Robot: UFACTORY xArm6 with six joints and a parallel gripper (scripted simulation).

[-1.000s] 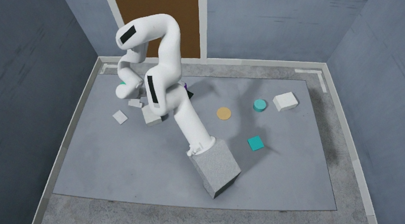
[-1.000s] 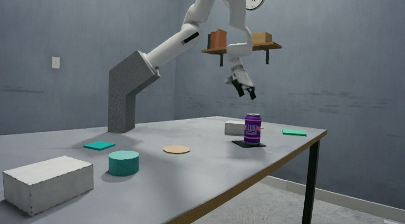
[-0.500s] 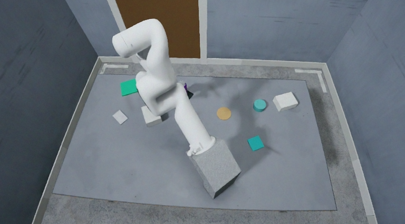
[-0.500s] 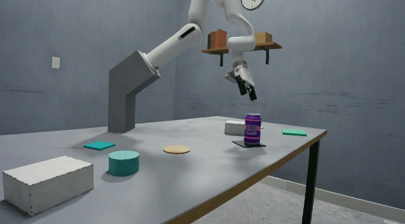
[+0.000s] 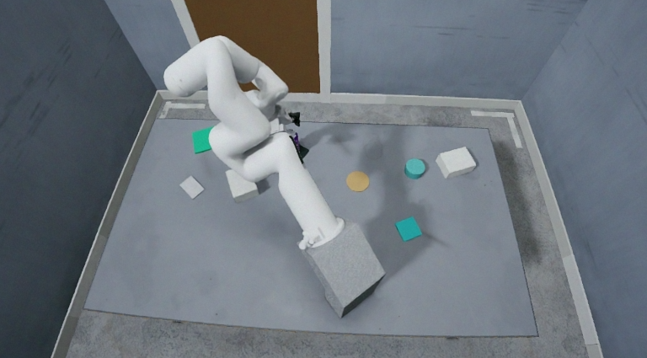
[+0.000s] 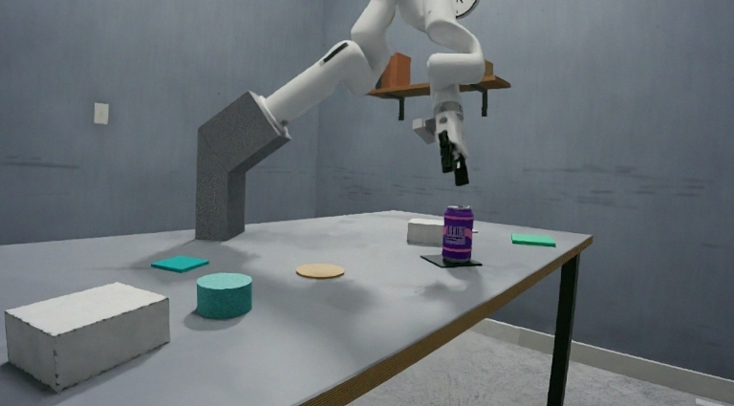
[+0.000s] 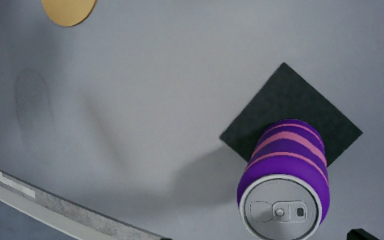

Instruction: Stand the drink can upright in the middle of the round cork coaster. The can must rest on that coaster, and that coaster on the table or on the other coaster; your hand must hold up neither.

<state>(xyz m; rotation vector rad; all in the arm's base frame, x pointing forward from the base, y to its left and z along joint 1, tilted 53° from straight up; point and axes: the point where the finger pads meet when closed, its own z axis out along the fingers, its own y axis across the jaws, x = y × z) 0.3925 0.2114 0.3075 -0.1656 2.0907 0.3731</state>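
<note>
Right now my hand is 14 cm above the purple drink can, 1 cm to the right of it and 1 cm short of it. The rest, counted from my hand: dark grey square mat 20 cm below; then green square pad 40 cm to the left, 20 cm below, 12 cm behind; then white tile 35 cm behind, 30 cm to the left, 20 cm below.
</note>
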